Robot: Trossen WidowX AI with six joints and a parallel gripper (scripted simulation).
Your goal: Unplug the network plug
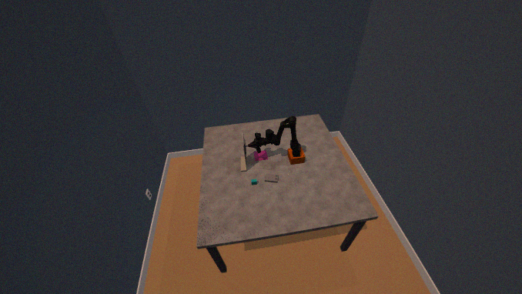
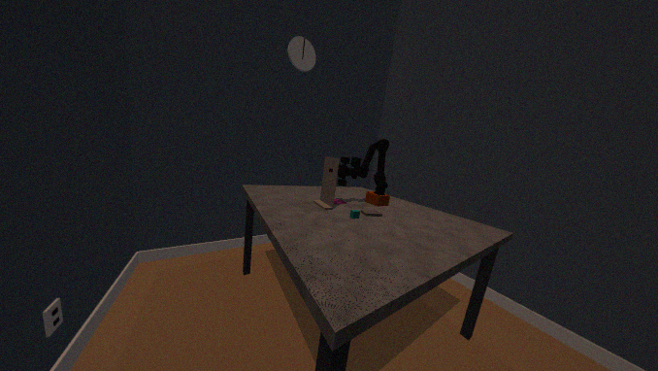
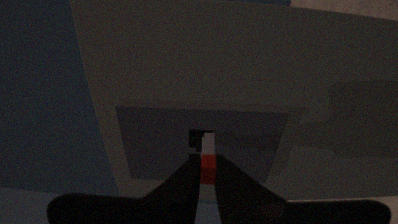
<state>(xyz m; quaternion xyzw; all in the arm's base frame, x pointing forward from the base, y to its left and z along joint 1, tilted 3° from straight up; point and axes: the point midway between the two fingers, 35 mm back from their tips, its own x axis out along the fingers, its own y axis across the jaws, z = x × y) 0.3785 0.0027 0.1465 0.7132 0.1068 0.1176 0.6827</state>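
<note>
The magenta marked square is 220 mm below my gripper tip, 100 mm to the right of it and 100 mm behind it. Also, from my gripper tip: network plug right at my gripper tip; then upright panel 80 mm below, 40 mm ahead, 10 mm to the left; then teal cube 220 mm to the left, 200 mm below, 40 mm behind.
</note>
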